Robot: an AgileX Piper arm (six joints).
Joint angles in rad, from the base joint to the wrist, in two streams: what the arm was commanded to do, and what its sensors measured. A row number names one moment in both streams.
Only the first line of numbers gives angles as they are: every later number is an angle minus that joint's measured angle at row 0.
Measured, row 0: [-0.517 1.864 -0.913 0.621 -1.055 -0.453]
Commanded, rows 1 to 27: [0.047 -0.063 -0.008 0.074 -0.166 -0.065]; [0.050 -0.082 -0.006 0.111 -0.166 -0.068]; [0.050 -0.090 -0.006 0.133 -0.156 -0.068]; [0.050 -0.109 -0.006 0.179 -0.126 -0.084]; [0.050 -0.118 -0.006 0.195 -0.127 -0.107]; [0.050 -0.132 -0.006 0.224 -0.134 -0.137]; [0.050 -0.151 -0.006 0.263 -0.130 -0.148]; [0.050 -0.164 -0.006 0.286 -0.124 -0.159]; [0.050 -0.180 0.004 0.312 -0.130 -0.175]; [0.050 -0.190 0.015 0.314 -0.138 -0.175]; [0.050 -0.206 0.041 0.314 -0.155 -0.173]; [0.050 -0.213 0.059 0.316 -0.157 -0.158]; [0.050 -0.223 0.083 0.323 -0.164 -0.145]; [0.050 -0.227 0.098 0.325 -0.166 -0.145]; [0.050 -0.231 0.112 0.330 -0.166 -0.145]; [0.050 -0.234 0.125 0.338 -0.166 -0.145]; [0.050 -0.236 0.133 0.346 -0.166 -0.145]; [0.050 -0.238 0.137 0.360 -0.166 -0.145]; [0.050 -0.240 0.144 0.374 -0.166 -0.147]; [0.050 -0.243 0.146 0.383 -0.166 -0.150]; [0.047 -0.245 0.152 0.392 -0.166 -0.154]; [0.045 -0.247 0.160 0.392 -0.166 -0.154]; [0.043 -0.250 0.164 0.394 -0.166 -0.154]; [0.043 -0.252 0.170 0.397 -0.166 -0.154]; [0.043 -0.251 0.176 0.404 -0.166 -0.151]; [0.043 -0.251 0.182 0.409 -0.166 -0.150]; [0.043 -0.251 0.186 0.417 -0.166 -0.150]
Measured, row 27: [0.050 -0.220 0.179 0.426 -0.077 -0.149]
